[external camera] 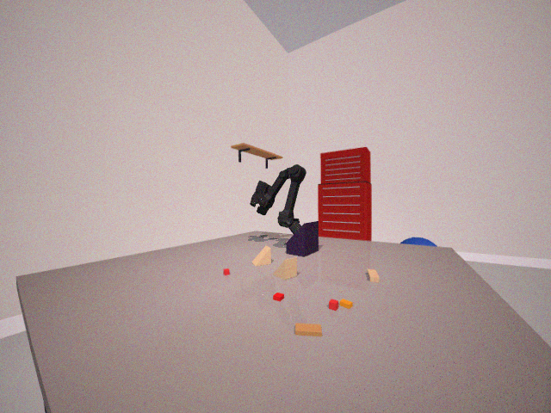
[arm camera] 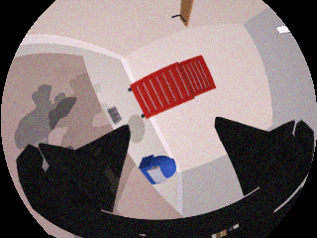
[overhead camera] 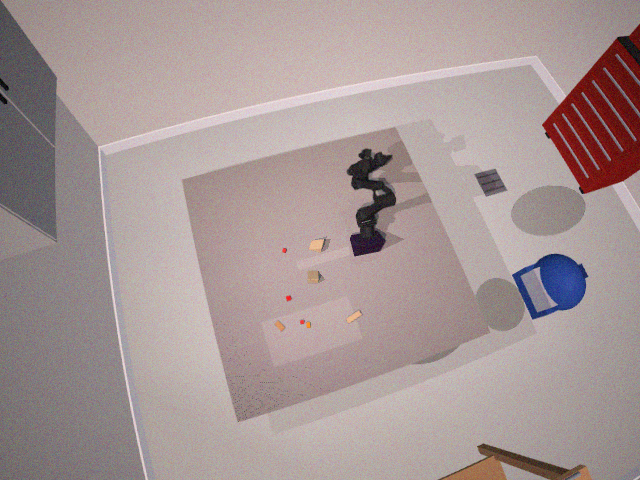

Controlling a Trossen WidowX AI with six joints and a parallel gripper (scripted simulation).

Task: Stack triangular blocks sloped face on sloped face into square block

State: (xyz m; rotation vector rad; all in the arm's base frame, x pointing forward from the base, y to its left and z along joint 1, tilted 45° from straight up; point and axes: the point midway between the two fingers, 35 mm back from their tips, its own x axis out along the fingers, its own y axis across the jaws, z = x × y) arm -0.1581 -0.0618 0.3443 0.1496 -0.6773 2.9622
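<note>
My gripper tip is 460 mm short of the triangular block, 220 mm to the right of it and 240 mm above it. Also, from my gripper tip: orange block (670 mm ahead, 560 mm to the left, 250 mm below).
</note>
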